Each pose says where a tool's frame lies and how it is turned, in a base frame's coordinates. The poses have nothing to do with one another.
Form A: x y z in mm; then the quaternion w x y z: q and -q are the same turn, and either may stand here.
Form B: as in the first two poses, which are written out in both.
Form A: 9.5 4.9 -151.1 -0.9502 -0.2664 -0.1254 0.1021
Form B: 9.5 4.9 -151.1 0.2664 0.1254 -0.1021 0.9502
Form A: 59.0 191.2 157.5 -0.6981 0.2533 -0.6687 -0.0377
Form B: 59.0 191.2 157.5 -0.2533 0.6687 0.0377 0.6981
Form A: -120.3 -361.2 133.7 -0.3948 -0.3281 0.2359 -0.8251
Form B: -120.3 -361.2 133.7 0.3281 -0.2359 0.8251 0.3948
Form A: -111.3 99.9 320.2 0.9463 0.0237 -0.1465 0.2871
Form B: -111.3 99.9 320.2 0.0237 -0.1465 0.2871 0.9463
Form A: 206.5 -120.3 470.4 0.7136 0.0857 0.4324 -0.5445
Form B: 206.5 -120.3 470.4 0.0857 0.4324 -0.5445 0.7136
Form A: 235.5 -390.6 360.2 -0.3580 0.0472 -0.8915 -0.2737
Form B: 235.5 -390.6 360.2 -0.0472 0.8915 0.2737 0.3580
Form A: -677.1 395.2 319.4 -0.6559 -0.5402 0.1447 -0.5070
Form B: -677.1 395.2 319.4 0.5402 -0.1447 0.5070 0.6559
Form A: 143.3 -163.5 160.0 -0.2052 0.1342 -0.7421 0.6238
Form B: 143.3 -163.5 160.0 -0.1342 0.7421 -0.6238 0.2052
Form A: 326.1 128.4 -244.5 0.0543 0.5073 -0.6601 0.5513
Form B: 326.1 128.4 -244.5 0.5073 -0.6601 0.5513 0.0543
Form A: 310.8 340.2 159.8 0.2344 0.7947 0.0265 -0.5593
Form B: 310.8 340.2 159.8 0.7947 0.0265 -0.5593 0.2344
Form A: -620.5 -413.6 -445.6 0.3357 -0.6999 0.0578 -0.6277
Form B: -620.5 -413.6 -445.6 -0.6999 0.0578 -0.6277 0.3357
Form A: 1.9 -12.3 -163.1 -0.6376 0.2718 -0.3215 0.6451
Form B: 1.9 -12.3 -163.1 -0.2718 0.3215 -0.6451 0.6376
